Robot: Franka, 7 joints.
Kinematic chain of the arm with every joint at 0, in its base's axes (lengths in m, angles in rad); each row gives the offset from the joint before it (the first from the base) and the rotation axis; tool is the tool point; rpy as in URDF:
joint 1: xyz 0 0 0.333 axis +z
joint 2: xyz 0 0 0 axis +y
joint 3: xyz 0 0 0.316 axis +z
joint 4: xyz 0.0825 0 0 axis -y
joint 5: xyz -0.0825 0 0.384 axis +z
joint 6: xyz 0 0 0 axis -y
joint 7: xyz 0.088 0 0 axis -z
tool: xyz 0 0 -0.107 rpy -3.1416 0 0
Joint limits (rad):
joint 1: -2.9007..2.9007
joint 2: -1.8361..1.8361
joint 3: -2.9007..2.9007
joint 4: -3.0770..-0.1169
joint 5: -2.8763..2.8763
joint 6: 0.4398..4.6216
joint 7: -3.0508..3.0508
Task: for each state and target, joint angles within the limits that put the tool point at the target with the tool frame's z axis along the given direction. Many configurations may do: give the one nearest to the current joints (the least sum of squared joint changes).
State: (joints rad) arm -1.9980 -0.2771 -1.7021 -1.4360 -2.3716 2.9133 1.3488
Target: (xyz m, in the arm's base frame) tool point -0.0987 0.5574 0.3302 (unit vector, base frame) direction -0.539 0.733 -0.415
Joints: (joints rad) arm -2.6282 -0.9237 -1.8505 -1.9268 -2.7073 3.1287 1.3488
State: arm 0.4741 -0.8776 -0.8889 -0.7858 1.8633 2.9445 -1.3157
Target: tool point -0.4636 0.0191 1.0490 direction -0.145 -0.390 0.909
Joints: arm -0.6352 -0.5591 -1.2539 -0.5252 1.2763 2.6803 -1.3157
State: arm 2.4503 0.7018 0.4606 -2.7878 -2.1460 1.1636 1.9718
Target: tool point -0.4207 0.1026 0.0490 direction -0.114 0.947 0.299
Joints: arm 2.6368 0.9675 0.5038 -2.2440 -1.9664 0.8810 1.9718
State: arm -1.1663 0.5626 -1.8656 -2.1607 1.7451 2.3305 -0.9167
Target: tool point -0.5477 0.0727 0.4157 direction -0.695 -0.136 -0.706
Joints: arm -1.7333 0.6638 -1.6550 -2.2003 1.6171 2.3889 -0.9167
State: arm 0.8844 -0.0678 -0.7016 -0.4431 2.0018 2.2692 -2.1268
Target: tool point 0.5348 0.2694 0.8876 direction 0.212 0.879 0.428
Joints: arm 0.9230 0.2070 -0.6259 -1.0590 2.0028 2.2329 -2.1268
